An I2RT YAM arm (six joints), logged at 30 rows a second.
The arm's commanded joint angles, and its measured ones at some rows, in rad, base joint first. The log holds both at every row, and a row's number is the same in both.
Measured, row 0:
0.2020, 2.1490, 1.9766, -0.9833, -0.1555, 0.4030
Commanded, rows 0 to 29:
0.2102, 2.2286, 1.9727, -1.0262, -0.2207, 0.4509
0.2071, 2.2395, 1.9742, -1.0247, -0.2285, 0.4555
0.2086, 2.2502, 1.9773, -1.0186, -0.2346, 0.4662
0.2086, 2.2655, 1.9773, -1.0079, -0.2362, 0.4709
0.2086, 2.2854, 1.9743, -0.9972, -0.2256, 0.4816
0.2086, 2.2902, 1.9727, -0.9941, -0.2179, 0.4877
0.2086, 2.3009, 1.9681, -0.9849, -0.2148, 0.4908
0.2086, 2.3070, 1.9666, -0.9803, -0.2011, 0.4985
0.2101, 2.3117, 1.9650, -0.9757, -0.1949, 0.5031
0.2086, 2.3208, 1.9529, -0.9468, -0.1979, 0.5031
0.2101, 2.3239, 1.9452, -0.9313, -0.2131, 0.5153
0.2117, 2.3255, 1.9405, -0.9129, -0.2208, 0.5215
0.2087, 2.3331, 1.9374, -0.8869, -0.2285, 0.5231
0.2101, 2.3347, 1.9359, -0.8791, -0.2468, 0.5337
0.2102, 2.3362, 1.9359, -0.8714, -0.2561, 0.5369
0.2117, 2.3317, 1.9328, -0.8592, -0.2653, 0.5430
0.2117, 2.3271, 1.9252, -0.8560, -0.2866, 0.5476
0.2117, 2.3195, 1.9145, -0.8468, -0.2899, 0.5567
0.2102, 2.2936, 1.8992, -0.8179, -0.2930, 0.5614
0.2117, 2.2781, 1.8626, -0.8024, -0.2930, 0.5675
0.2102, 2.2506, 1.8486, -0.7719, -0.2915, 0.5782
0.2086, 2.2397, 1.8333, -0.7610, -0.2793, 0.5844
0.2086, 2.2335, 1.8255, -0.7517, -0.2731, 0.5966
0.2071, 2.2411, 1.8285, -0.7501, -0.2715, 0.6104
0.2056, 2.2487, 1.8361, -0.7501, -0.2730, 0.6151
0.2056, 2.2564, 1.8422, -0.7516, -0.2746, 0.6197
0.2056, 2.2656, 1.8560, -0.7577, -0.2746, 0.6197
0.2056, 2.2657, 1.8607, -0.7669, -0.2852, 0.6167
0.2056, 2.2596, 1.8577, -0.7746, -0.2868, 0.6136
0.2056, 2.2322, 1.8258, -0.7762, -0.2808, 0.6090
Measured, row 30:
0.2062, 2.2803, 1.8458, -0.8043, -0.2722, 0.5900
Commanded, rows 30 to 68:
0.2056, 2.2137, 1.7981, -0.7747, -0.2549, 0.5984
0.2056, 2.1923, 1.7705, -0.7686, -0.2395, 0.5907
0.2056, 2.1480, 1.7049, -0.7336, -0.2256, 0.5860
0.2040, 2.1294, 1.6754, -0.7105, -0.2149, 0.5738
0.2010, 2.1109, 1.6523, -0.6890, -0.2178, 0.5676
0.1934, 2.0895, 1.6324, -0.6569, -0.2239, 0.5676
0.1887, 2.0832, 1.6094, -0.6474, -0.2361, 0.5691
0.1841, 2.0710, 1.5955, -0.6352, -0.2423, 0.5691
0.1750, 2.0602, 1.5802, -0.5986, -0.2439, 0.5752
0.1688, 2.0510, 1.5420, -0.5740, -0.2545, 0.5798
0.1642, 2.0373, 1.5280, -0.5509, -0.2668, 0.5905
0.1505, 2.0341, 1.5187, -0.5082, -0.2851, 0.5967
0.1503, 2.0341, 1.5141, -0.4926, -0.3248, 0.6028
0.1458, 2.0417, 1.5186, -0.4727, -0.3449, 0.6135
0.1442, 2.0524, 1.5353, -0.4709, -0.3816, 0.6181
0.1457, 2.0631, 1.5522, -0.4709, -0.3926, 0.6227
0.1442, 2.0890, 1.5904, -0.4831, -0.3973, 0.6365
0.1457, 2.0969, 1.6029, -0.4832, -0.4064, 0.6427
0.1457, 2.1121, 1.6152, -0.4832, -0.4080, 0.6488
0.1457, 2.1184, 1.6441, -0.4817, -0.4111, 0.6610
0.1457, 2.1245, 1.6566, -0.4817, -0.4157, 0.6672
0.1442, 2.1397, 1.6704, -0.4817, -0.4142, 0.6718
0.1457, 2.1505, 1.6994, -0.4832, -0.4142, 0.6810
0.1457, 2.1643, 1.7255, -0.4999, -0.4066, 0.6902
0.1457, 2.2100, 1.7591, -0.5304, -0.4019, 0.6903
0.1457, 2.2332, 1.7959, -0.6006, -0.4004, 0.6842
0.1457, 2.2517, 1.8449, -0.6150, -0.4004, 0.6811
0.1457, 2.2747, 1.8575, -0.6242, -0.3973, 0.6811
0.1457, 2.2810, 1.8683, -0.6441, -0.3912, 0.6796
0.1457, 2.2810, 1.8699, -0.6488, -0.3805, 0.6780
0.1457, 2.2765, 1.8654, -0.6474, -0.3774, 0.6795
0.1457, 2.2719, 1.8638, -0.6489, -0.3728, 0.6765
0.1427, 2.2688, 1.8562, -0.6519, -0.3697, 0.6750
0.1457, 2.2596, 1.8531, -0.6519, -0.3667, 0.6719
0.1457, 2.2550, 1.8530, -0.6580, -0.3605, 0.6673
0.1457, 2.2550, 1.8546, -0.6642, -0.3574, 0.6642
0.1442, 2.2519, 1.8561, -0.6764, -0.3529, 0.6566
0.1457, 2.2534, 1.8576, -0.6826, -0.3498, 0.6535
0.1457, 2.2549, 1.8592, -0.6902, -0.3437, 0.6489
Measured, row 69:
0.1432, 2.2738, 1.8336, -0.6506, -0.3706, 0.6643
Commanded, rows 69 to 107:
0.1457, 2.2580, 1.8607, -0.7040, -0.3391, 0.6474
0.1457, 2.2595, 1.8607, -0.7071, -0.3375, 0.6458
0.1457, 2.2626, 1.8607, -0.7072, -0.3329, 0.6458
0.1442, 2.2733, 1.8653, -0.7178, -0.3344, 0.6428
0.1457, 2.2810, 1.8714, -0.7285, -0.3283, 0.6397
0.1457, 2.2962, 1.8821, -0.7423, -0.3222, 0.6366
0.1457, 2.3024, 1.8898, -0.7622, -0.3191, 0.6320
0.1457, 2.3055, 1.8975, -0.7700, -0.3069, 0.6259
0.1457, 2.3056, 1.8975, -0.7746, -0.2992, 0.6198
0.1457, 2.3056, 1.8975, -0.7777, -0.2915, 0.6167
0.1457, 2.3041, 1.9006, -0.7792, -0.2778, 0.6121
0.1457, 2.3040, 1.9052, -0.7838, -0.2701, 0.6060
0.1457, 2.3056, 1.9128, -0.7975, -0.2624, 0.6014
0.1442, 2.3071, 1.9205, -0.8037, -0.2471, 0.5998
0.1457, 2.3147, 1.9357, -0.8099, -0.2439, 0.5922
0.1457, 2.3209, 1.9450, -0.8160, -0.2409, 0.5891
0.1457, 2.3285, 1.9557, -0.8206, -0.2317, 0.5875
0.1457, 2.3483, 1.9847, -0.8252, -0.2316, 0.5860
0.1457, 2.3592, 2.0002, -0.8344, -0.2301, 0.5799
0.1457, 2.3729, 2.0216, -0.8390, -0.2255, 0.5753
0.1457, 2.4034, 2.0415, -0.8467, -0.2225, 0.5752
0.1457, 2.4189, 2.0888, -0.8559, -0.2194, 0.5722
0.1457, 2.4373, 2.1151, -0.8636, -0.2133, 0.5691
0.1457, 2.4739, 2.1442, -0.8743, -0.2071, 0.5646
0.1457, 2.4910, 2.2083, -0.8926, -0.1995, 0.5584
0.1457, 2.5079, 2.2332, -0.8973, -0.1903, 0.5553
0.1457, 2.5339, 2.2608, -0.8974, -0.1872, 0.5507
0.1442, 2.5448, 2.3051, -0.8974, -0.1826, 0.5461
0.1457, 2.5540, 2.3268, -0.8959, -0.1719, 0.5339
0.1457, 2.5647, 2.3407, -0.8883, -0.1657, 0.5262
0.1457, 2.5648, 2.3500, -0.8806, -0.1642, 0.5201
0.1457, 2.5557, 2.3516, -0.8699, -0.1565, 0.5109
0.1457, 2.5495, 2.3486, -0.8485, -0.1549, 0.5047
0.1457, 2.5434, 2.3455, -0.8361, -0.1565, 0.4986
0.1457, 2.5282, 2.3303, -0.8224, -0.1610, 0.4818
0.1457, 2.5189, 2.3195, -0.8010, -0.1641, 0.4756
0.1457, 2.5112, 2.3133, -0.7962, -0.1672, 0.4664
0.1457, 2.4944, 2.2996, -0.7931, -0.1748, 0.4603
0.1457, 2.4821, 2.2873, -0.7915, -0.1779, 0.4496
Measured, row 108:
0.1570, 2.5420, 2.2990, -0.9104, -0.2287, 0.5186
